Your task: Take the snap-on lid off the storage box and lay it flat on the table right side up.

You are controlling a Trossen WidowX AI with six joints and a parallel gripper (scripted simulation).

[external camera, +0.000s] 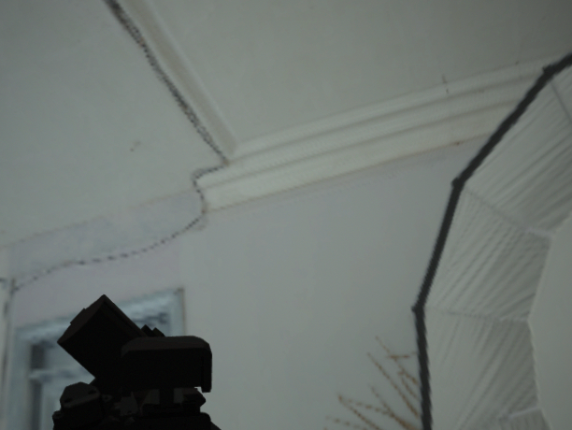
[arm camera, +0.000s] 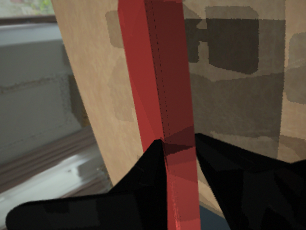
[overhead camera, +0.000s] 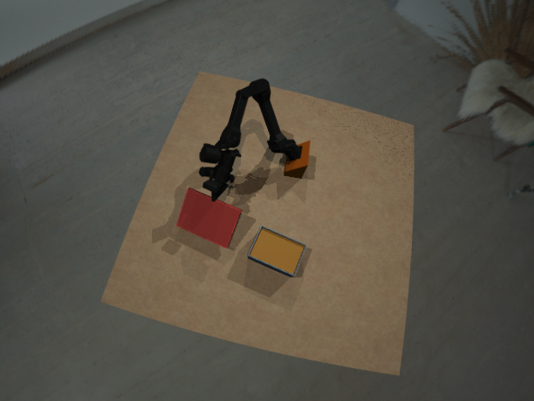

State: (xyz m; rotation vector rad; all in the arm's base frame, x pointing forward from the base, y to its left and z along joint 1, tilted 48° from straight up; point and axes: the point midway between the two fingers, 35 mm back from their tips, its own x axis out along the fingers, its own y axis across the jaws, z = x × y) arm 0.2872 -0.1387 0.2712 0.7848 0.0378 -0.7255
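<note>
Right now the red lid is 7 cm ahead of my gripper tip, 4 cm below it and 1 cm to the right of it. Round my gripper tip: storage box 29 cm to the left, 14 cm ahead, 8 cm below.
</note>
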